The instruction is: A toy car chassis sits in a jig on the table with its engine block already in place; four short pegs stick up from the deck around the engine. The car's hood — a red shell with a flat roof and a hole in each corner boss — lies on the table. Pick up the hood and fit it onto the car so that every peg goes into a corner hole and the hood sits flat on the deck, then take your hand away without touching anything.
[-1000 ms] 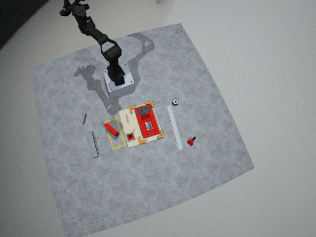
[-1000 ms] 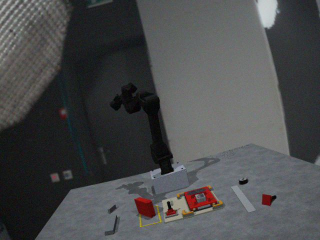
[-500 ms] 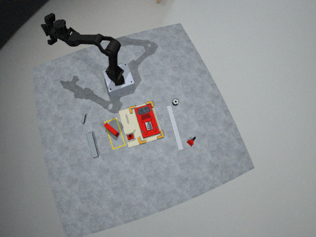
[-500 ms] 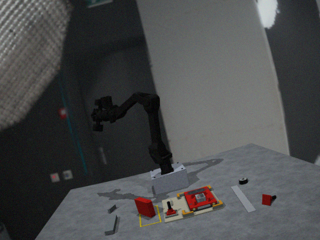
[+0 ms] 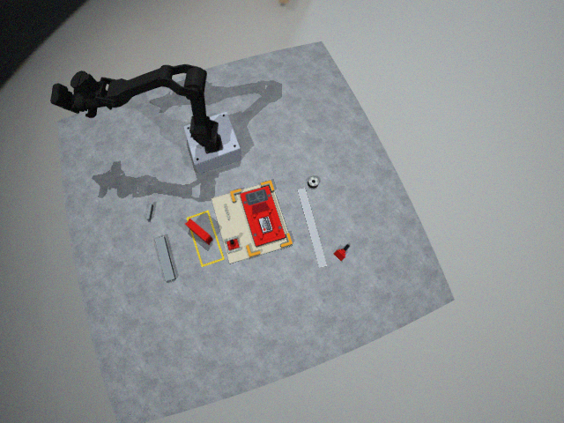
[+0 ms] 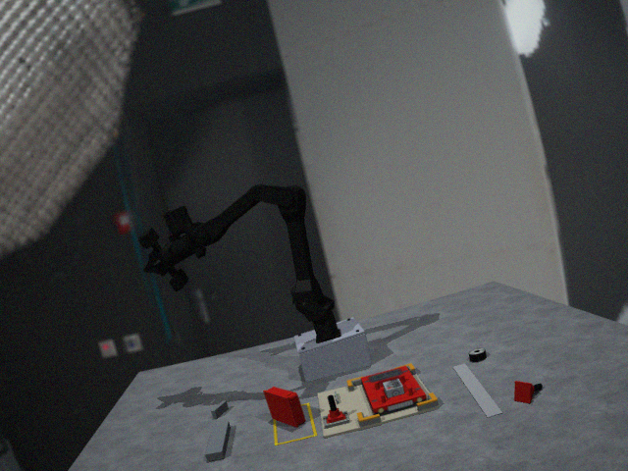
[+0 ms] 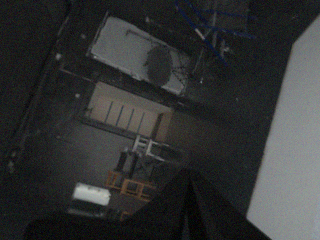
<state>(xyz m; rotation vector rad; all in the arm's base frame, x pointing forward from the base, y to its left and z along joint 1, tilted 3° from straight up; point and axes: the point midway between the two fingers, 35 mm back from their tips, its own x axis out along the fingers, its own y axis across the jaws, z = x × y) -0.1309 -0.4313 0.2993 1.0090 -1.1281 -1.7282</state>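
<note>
The red hood is 44 cm ahead of my gripper tip, 37 cm to the left of it and 32 cm below it. Round my gripper tip: white strip (50 cm ahead, 76 cm to the left, 35 cm below); grey engine block (46 cm ahead, 60 cm to the left, 33 cm below); long grey block (50 cm ahead, 22 cm to the left, 35 cm below).
</note>
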